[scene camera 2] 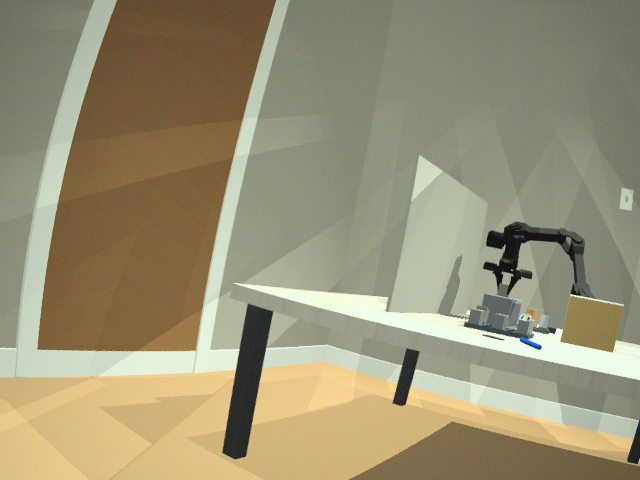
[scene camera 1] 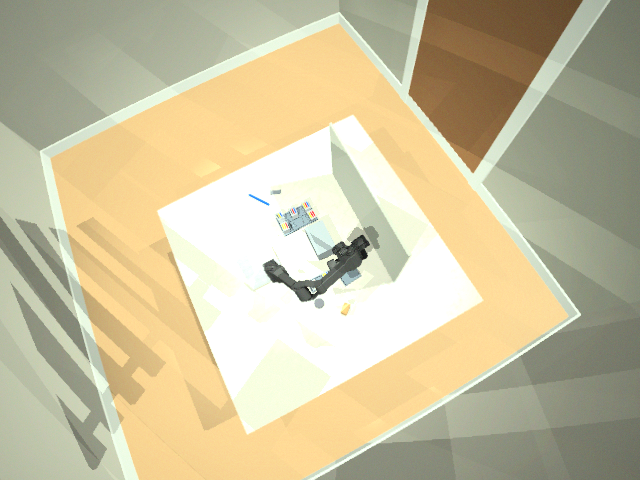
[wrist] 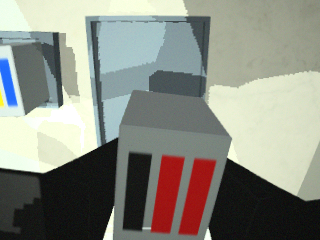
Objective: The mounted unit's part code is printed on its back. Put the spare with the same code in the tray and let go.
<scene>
gripper: holds a grey spare block [wrist: 172, 149]
</scene>
